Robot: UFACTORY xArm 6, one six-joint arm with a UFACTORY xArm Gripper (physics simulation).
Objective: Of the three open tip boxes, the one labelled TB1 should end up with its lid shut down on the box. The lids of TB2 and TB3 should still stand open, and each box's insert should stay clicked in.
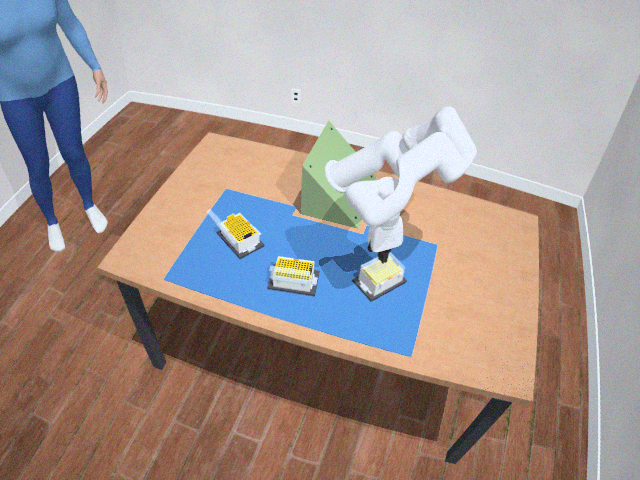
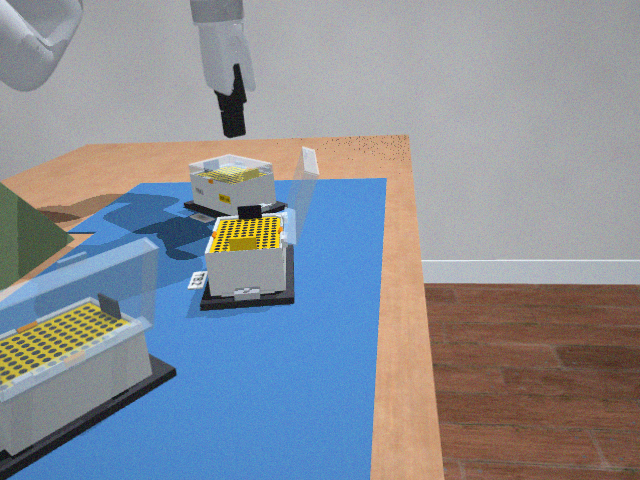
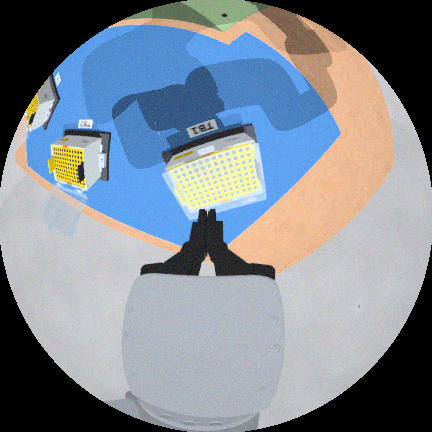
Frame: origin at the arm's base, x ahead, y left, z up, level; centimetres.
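Seen in the pictures: gripper, fingertip midpoint: point(image 1: 382, 259) point(image 2: 235, 135) point(image 3: 208, 218); arm's base, origin of the base link: point(image 1: 336, 176).
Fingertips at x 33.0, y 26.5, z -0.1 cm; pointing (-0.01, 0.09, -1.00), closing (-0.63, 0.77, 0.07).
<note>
Offsets run from my fingertips to a thing's middle. "spot": to the spot under its first point. Level surfaces: height alone.
TB1, a white box @(dz -8.6, dx -2.4, dy -0.5 cm) point(image 1: 381, 285) point(image 2: 232, 193) point(image 3: 217, 175) on a dark base, has its clear lid down over the yellow insert; the lid looks level around the rim. Its card @(spot: dz -12.2, dx -5.5, dy -4.9 cm) point(image 3: 201, 128) reads TB1. My gripper point(image 1: 383, 260) point(image 2: 234, 135) point(image 3: 208, 218) is shut and empty, above TB1 and apart from its lid. TB2 @(spot: dz -5.4, dx +14.9, dy -23.9 cm) point(image 1: 293, 283) point(image 2: 247, 271) point(image 3: 70, 165) has its clear lid @(dz -2.0, dx +15.3, dy -24.8 cm) point(image 2: 302, 196) point(image 3: 63, 210) standing open. The third box, TB3 @(dz -9.1, dx -2.0, dy -50.1 cm) point(image 1: 240, 235) point(image 2: 77, 392) point(image 3: 42, 107), also has its lid @(dz -2.0, dx +4.8, dy -54.1 cm) point(image 1: 216, 219) point(image 2: 103, 273) open. The yellow inserts appear level in their boxes.
The boxes stand on a blue mat @(dz -12.4 cm) point(image 1: 341, 320) point(image 2: 289, 392) on a wooden table @(dz -12.7 cm) point(image 1: 480, 289). A green wedge-shaped mount point(image 1: 320, 196) carries the arm at the back. TB2 stands between TB1 and TB3. A person point(image 1: 38, 103) stands beyond the table's left end.
</note>
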